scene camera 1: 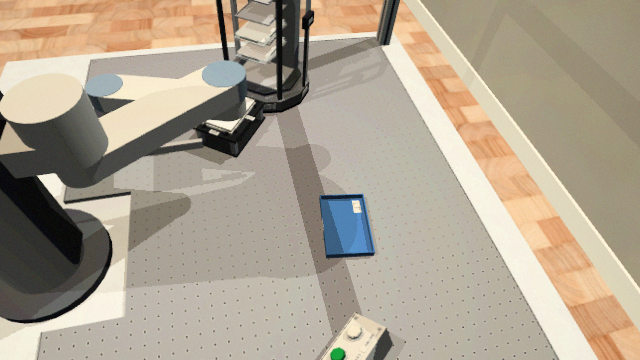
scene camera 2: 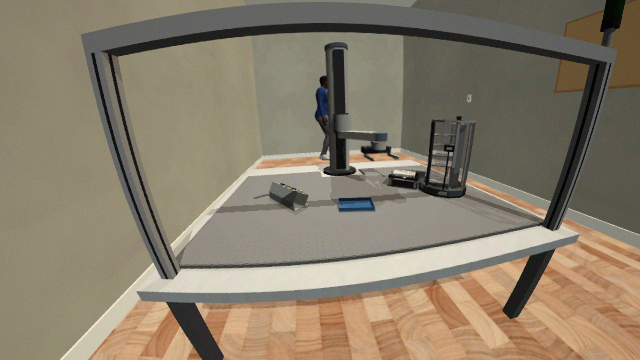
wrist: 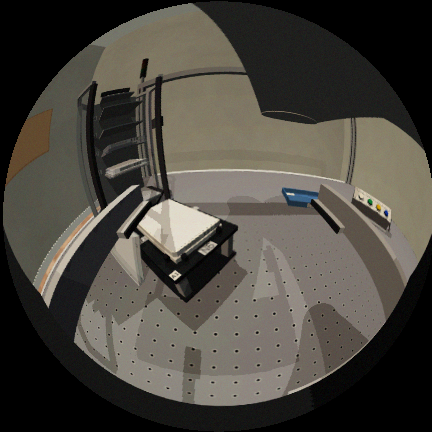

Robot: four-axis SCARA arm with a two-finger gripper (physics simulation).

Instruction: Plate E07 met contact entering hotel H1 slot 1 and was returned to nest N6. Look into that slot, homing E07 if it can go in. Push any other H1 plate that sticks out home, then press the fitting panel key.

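Frame: origin at the arm's base, x ahead, y left, z up, level; metres.
Seen in the pictures: gripper, fingertip midpoint: point(scene camera 2: 385, 159) point(wrist: 234, 190); arm's base, origin of the base link: point(scene camera 1: 50, 263) point(scene camera 2: 339, 171).
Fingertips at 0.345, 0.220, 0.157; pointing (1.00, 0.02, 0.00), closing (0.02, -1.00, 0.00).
Offsets run from my fingertips to a thing's top centre, as dx, dy, dz.
My gripper point(scene camera 2: 382, 157) point(wrist: 234, 190) is open and empty, its fingers wide apart above the mat near the nest; scene camera 1 shows it mostly hidden under the arm. A white plate {+0.067, +0.090, -0.070} point(scene camera 1: 227, 125) point(scene camera 2: 404, 173) point(wrist: 177, 227), its own label unreadable, lies on the black nest N6 {+0.067, +0.090, -0.074} point(scene camera 1: 235, 145) point(scene camera 2: 400, 183) point(wrist: 192, 267). The hotel {+0.192, +0.261, +0.251} point(scene camera 1: 279, 50) point(scene camera 2: 442, 191) point(wrist: 161, 135) stands beside the nest. Its shelves hold pale plates, a lower one {+0.176, +0.242, +0.012} point(scene camera 1: 256, 51) point(wrist: 125, 167) among them; slot numbers and seating cannot be read. The key panel {+0.178, -0.572, -0.060} point(scene camera 1: 370, 325) point(scene camera 2: 290, 195) point(wrist: 372, 205) has white, green, yellow and blue keys.
A blue tray {+0.285, -0.260, -0.126} point(scene camera 1: 345, 230) point(scene camera 2: 356, 204) point(wrist: 300, 197) lies between the hotel and the key panel. A pale upright sheet {+0.033, +0.185, -0.061} point(wrist: 132, 260) stands by the nest, partly behind the left finger. Frame posts {+0.639, +0.460, +0.423} point(scene camera 2: 580, 145) rise at the table's edge. A person point(scene camera 2: 321, 100) is behind the arm's column.
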